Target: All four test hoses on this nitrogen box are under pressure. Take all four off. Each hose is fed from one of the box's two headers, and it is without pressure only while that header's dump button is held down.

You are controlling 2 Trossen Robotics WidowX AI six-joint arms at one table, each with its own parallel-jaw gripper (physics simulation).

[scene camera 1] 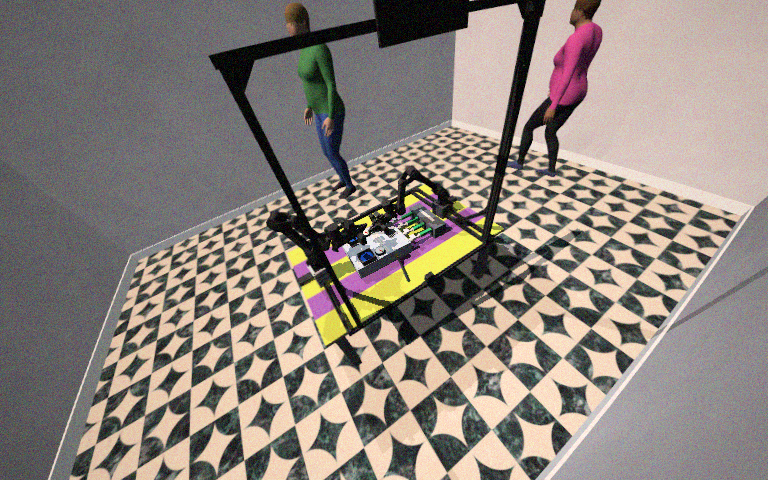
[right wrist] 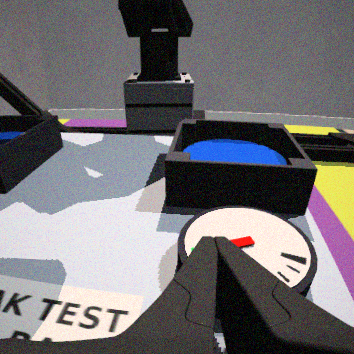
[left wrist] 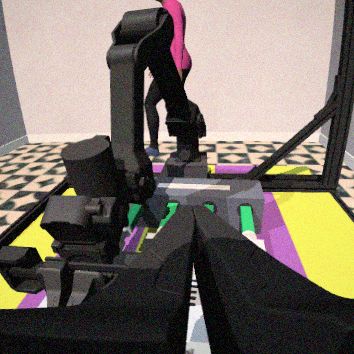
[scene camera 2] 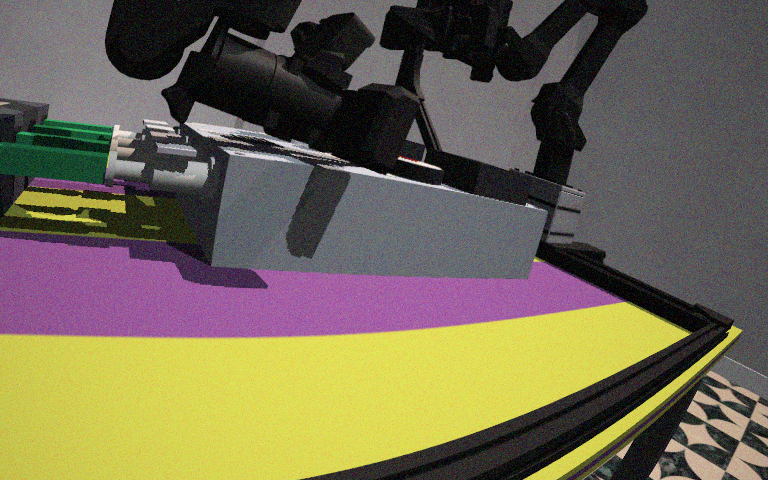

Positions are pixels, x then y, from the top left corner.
Labels:
my left gripper: shut, holds nothing
my right gripper: shut, touches a grey nitrogen box (scene camera 1: 394,245)

